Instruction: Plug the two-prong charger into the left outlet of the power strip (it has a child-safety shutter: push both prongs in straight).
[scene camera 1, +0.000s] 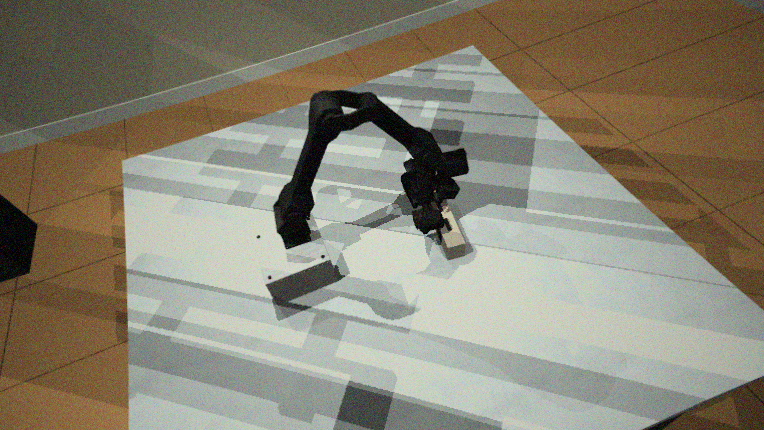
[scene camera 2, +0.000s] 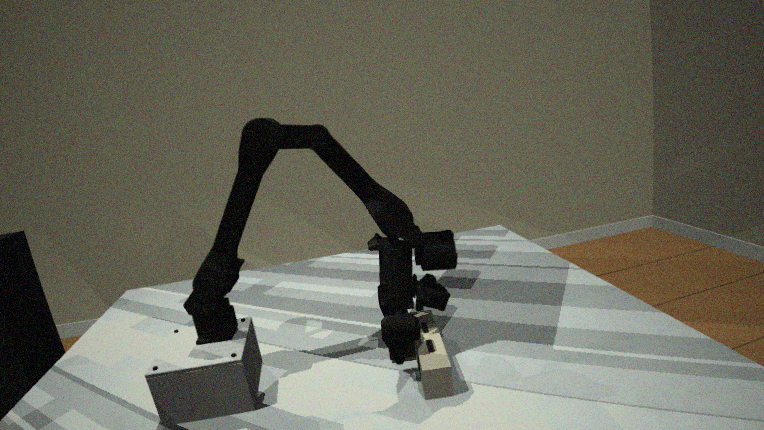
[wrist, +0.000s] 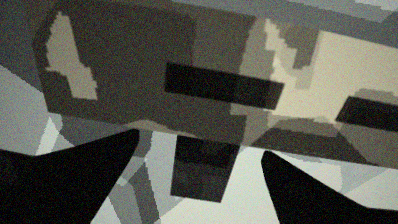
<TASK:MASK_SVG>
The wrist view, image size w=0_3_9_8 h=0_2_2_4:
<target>gripper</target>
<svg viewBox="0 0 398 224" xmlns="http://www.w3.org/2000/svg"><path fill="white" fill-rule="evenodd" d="M263 152L261 166L280 224L398 224L397 210L365 207L344 196L342 193L338 193L330 186L326 186L300 168L296 168L271 150ZM139 130L131 129L44 155L27 155L0 149L0 224L91 224L135 152L140 140Z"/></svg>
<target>black two-prong charger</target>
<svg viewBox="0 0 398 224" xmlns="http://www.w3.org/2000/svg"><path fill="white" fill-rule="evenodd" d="M177 135L170 196L221 203L241 146Z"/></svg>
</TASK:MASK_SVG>
